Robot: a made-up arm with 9 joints. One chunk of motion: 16 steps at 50 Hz.
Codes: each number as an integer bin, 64 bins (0 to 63) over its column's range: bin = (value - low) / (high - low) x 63, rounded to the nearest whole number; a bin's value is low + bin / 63 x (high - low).
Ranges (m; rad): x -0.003..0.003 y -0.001..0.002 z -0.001..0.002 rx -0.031..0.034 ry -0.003..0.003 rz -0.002..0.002
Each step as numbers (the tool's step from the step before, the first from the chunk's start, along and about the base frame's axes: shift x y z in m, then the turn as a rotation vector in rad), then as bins.
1 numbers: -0.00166 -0.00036 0.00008 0.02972 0.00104 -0.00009
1 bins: 14 13 23 59 42 30
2 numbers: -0.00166 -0.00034 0.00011 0.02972 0.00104 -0.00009
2 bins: 14 14 23 59 42 30
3 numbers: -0.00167 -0.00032 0.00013 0.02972 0.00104 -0.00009
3 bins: 14 14 24 59 42 30
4 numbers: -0.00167 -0.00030 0.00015 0.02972 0.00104 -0.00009
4 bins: 14 15 24 59 42 30
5 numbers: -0.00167 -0.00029 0.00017 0.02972 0.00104 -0.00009
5 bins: 14 15 25 59 42 30
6 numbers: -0.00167 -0.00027 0.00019 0.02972 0.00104 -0.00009
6 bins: 14 15 25 59 42 30
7 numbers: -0.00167 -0.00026 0.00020 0.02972 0.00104 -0.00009
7 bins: 14 16 25 59 42 30
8 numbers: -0.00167 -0.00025 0.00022 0.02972 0.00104 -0.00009
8 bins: 14 16 26 59 42 30
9 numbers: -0.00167 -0.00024 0.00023 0.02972 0.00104 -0.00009
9 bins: 14 16 26 59 42 30
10 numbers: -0.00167 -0.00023 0.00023 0.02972 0.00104 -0.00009
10 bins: 14 16 26 59 42 30
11 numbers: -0.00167 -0.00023 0.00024 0.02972 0.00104 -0.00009
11 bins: 14 16 26 59 42 30
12 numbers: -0.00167 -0.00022 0.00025 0.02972 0.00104 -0.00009
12 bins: 14 16 26 59 42 30
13 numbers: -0.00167 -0.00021 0.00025 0.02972 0.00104 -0.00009
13 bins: 14 17 26 59 42 30
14 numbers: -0.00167 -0.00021 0.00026 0.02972 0.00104 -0.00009
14 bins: 14 17 26 59 42 30
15 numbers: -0.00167 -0.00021 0.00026 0.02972 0.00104 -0.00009
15 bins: 14 17 26 59 42 30
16 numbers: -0.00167 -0.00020 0.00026 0.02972 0.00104 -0.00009
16 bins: 14 17 26 59 42 30
